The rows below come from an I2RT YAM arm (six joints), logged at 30 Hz.
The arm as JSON. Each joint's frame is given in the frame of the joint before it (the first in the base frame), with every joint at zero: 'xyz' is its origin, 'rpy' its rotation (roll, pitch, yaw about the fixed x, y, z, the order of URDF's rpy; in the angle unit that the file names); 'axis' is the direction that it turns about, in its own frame. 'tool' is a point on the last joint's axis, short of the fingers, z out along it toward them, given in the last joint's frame.
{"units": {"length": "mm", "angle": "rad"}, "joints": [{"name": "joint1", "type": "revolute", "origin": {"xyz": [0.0, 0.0, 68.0], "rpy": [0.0, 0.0, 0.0]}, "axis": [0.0, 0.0, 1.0]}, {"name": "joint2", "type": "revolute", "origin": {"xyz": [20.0, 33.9, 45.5], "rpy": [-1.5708, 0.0, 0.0]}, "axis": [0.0, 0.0, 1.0]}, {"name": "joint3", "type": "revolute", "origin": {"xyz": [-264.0, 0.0, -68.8], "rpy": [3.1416, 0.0, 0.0]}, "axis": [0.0, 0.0, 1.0]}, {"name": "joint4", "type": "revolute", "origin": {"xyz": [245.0, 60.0, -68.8], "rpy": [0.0, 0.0, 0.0]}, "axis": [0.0, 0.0, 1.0]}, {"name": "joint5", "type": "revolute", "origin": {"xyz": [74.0, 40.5, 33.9], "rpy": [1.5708, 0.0, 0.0]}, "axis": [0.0, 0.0, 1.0]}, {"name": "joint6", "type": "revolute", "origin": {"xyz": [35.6, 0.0, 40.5], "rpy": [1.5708, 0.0, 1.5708]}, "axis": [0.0, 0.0, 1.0]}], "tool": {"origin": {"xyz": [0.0, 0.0, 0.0], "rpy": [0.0, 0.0, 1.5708]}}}
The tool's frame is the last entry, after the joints.
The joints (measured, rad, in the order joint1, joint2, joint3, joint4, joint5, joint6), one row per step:
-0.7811 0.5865 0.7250 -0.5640 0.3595 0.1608
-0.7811 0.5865 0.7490 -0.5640 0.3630 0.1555
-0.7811 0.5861 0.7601 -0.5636 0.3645 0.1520
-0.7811 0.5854 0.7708 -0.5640 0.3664 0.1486
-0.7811 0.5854 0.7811 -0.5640 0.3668 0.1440
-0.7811 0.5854 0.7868 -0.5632 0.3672 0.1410
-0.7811 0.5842 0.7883 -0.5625 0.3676 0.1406
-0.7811 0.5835 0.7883 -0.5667 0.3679 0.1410
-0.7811 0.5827 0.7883 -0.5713 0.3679 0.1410
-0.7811 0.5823 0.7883 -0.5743 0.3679 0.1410
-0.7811 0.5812 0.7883 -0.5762 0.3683 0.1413
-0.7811 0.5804 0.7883 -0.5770 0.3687 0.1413
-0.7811 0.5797 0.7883 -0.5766 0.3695 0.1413
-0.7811 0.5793 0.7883 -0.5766 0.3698 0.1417
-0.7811 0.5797 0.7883 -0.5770 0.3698 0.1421
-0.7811 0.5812 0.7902 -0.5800 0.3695 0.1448
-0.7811 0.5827 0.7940 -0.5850 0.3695 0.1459
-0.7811 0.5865 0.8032 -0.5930 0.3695 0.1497
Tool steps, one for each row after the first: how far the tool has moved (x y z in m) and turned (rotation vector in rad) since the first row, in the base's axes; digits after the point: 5 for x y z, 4 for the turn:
-0.00101 0.00084 0.00797 -0.0198 -0.0115 -0.0012
-0.00157 0.00132 0.01173 -0.0299 -0.0166 -0.0013
-0.00222 0.00188 0.01531 -0.0393 -0.0209 -0.0019
-0.00272 0.00235 0.01870 -0.0484 -0.0242 -0.0007
-0.00299 0.00260 0.02065 -0.0541 -0.0261 0.0000
-0.00324 0.00283 0.02135 -0.0568 -0.0281 -0.0003
-0.00347 0.00305 0.02100 -0.0542 -0.0259 -0.0007
-0.00372 0.00329 0.02063 -0.0516 -0.0232 -0.0006
-0.00386 0.00344 0.02037 -0.0497 -0.0213 -0.0006
-0.00410 0.00365 0.02030 -0.0492 -0.0209 -0.0011
-0.00425 0.00378 0.02031 -0.0493 -0.0208 -0.0014
-0.00437 0.00387 0.02042 -0.0503 -0.0213 -0.0022
-0.00444 0.00392 0.02047 -0.0505 -0.0219 -0.0026
-0.00439 0.00387 0.02039 -0.0498 -0.0217 -0.0027
-0.00433 0.00383 0.02055 -0.0469 -0.0222 -0.0034
-0.00443 0.00393 0.02113 -0.0446 -0.0212 -0.0038
-0.00454 0.00403 0.02293 -0.0414 -0.0227 -0.0052

